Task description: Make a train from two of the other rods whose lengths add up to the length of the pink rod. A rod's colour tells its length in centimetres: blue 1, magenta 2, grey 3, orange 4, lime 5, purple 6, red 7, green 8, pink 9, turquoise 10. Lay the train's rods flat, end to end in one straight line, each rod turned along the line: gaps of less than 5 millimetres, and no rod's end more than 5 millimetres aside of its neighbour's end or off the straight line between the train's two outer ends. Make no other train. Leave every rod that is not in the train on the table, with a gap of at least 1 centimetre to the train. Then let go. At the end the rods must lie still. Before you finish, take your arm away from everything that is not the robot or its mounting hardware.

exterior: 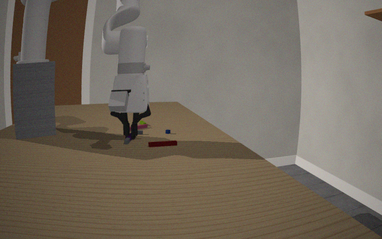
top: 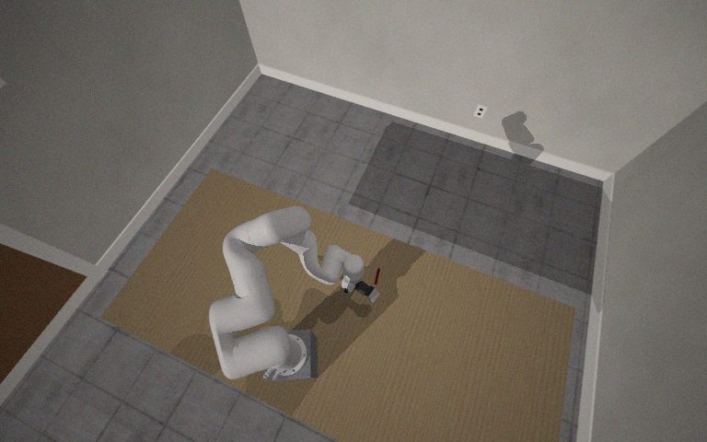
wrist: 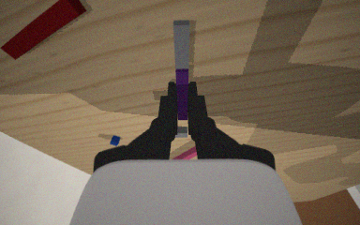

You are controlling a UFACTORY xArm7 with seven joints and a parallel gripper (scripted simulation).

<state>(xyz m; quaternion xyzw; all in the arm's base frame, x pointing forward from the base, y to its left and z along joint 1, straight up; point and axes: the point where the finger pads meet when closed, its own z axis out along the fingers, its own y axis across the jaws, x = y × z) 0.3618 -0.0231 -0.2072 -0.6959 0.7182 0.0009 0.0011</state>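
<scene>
Now: hand 20 mm above the purple rod. From my hand the other things lie so: grey rod (60 mm to the left, 20 mm below, 10 mm ahead); blue rod (100 mm ahead, 80 mm to the left, 20 mm below); red rod (90 mm ahead, 70 mm to the right, 20 mm below).
</scene>
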